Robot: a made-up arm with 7 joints.
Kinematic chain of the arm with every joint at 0, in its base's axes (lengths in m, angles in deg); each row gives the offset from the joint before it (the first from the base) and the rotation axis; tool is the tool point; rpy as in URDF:
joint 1: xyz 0 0 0.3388 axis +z
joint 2: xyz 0 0 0 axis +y
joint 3: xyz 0 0 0.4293 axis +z
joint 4: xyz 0.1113 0 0 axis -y
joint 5: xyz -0.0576 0 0.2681 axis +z
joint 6: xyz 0 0 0 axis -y
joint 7: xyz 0.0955 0 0 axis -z
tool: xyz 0 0 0 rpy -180 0 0
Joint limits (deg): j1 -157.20..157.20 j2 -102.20..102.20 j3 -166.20..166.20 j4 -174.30..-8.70 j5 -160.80..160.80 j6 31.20..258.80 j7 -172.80..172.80
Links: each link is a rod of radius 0.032 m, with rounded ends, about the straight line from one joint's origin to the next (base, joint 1, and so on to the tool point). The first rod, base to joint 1, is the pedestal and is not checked.
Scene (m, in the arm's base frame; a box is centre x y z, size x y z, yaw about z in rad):
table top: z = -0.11
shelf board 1: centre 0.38 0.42 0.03 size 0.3 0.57 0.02 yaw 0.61
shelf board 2: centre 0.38 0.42 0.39 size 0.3 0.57 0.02 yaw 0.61
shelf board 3: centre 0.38 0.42 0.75 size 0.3 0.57 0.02 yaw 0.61
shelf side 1: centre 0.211 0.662 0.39 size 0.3 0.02 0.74 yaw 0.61
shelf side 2: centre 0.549 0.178 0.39 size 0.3 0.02 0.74 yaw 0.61
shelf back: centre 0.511 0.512 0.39 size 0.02 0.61 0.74 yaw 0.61
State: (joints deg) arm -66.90 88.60 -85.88 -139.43 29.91 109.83 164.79
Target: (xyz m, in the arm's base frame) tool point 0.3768 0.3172 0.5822
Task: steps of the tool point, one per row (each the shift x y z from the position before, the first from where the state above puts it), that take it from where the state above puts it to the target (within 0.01 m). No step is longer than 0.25 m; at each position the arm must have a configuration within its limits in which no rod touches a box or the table.
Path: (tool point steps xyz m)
1: -0.0729 0.0814 0.1345
2: -0.0333 0.1464 0.1230
3: 0.0371 0.1833 0.0925
4: 0.1201 0.1762 0.0479
5: 0.1894 0.1219 -0.0033
6: 0.2226 0.0327 -0.0521
7: 0.2065 -0.0678 -0.0910

